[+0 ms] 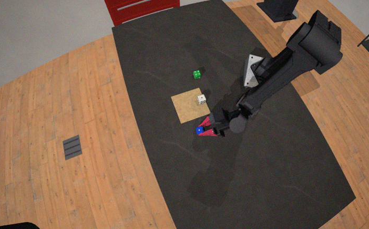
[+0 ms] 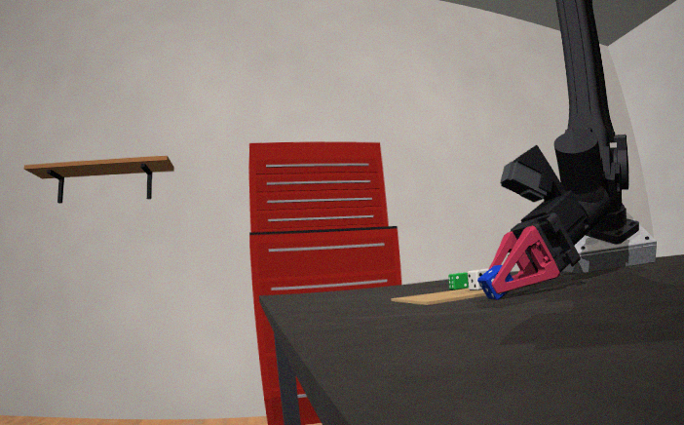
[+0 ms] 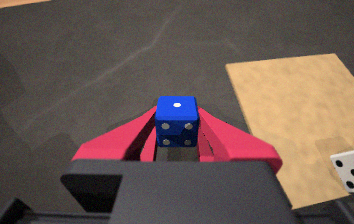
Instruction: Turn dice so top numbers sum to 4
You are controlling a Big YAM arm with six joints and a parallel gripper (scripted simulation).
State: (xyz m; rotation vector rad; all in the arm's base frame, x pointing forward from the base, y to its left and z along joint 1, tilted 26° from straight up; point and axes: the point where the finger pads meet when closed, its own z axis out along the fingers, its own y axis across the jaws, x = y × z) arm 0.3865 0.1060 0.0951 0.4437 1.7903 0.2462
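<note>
Now: hand right at the blue die. Also, from my hand: white die: 7 cm behind, 13 cm to the right; then green die: 10 cm behind, 27 cm to the right; then tan mat: 1 cm behind, 13 cm to the right, 2 cm below.
</note>
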